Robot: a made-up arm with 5 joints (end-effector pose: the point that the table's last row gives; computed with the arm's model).
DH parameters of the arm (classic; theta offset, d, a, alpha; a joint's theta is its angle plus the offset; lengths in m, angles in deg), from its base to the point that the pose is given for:
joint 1: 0 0.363 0 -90
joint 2: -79.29 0 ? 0
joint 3: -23.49 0 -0.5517 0
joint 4: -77.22 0 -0.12 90
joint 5: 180 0.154 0 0
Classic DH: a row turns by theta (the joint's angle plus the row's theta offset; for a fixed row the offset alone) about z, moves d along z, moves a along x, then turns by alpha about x.
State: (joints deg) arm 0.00 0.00 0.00 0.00 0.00
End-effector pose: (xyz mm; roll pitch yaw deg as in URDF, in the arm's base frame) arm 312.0 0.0 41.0 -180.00 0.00 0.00
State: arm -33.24 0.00 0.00 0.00 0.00
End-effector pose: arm 261.0 -171.0 41.0 -180.00 0.00 -33.24
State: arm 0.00 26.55 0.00 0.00 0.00
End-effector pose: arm 135.2 0.0 -64.5 -180.00 26.55 0.00
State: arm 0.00 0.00 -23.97 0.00 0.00
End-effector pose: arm 572.3 0.0 199.0 -180.00 -23.97 0.00
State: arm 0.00 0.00 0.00 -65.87 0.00
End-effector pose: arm 381.6 0.0 241.6 -180.00 -65.87 0.00
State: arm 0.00 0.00 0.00 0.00 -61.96
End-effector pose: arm 312.0 0.0 41.0 -180.00 0.00 61.96
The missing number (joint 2, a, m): 0.3766
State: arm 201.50 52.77 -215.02 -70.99 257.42
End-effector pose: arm -176.4 -69.5 1076.8 -52.57 -10.05 -76.11
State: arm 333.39 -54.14 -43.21 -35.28 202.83
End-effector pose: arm 260.3 -130.4 1018.9 22.86 42.70 5.25
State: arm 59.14 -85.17 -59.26 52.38 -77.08
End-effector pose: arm 0.2 0.4 1098.0 87.90 -12.91 149.61
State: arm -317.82 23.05 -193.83 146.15 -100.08
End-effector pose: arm 258.1 233.9 1136.8 155.71 4.18 141.36
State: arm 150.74 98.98 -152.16 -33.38 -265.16
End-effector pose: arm -889.3 498.2 121.9 -93.45 4.83 60.45
